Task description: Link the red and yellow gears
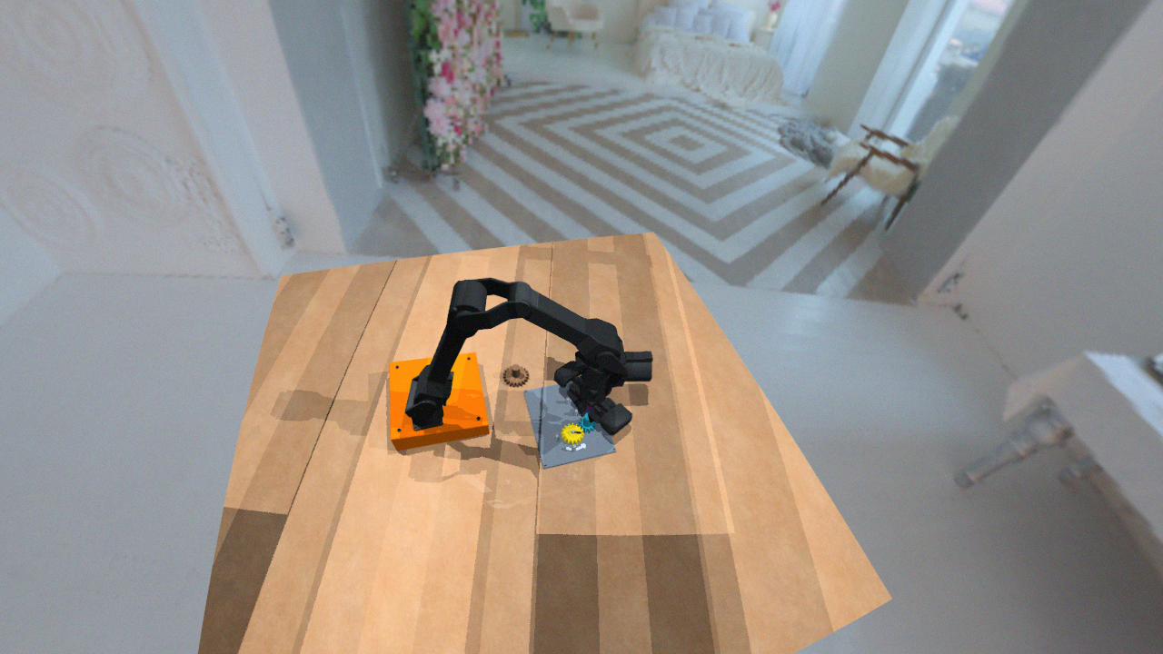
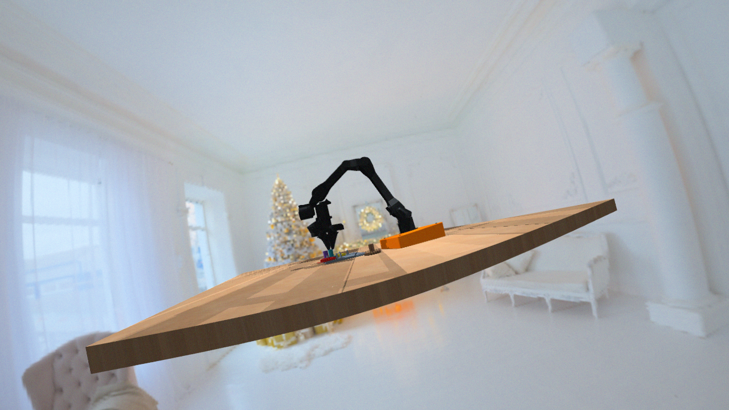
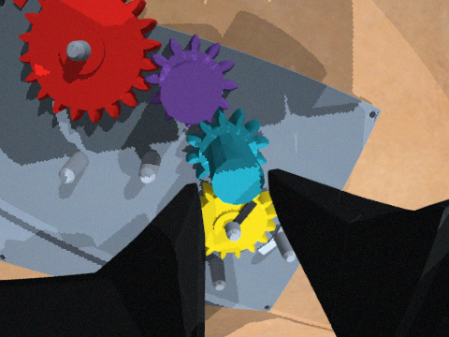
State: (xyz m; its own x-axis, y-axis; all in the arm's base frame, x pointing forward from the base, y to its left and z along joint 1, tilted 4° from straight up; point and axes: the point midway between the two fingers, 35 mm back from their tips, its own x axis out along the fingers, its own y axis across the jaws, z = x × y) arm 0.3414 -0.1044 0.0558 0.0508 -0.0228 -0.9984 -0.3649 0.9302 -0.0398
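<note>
My gripper tip is 20 mm above the teal gear. The rest, counted from my gripper tip: white arrow (40 mm behind, 50 mm to the right, 40 mm below); yellow gear (40 mm behind, 10 mm to the right, 30 mm below); purple gear (30 mm ahead, 20 mm to the left, 20 mm below).
</note>
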